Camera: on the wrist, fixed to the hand. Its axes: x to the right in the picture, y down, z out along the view.
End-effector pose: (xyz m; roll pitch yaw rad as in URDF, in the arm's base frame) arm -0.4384 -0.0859 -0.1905 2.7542 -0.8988 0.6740
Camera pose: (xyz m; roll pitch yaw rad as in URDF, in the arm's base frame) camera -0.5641 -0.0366 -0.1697 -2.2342 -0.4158 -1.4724
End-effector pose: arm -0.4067 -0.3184 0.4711 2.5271 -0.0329 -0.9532
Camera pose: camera -0.3173 -0.2219 0.5079 3.0741 -0.9227 -2.5574
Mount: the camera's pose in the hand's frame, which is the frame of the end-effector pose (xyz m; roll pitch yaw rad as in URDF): -0.0257 -0.0835 -0.1050 -0.1159 0.3086 1.5644
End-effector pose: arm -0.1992 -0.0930 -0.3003 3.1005 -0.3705 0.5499
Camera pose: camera -0.2968 -0.0499 -0.2150 -2.8654 -0.3274 -1.1462
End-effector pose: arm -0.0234 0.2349 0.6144 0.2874 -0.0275 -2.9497
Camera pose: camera -0.0111 0.2885 0.4894 -0.1416 0.0210 -1.3856
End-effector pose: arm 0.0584 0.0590 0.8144 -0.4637 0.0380 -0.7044
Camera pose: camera -0.0416 -0.0157 0.7589 -0.0669 0.7719 0.8949
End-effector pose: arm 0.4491 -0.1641 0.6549 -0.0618 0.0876 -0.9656
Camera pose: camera 0.3557 -0.1870 0.5579 -0.0224 0.3695 0.6327
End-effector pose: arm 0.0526 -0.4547 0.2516 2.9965 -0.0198 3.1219
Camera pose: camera 0.0782 -0.5530 0.3429 3.0467 -0.4537 1.5482
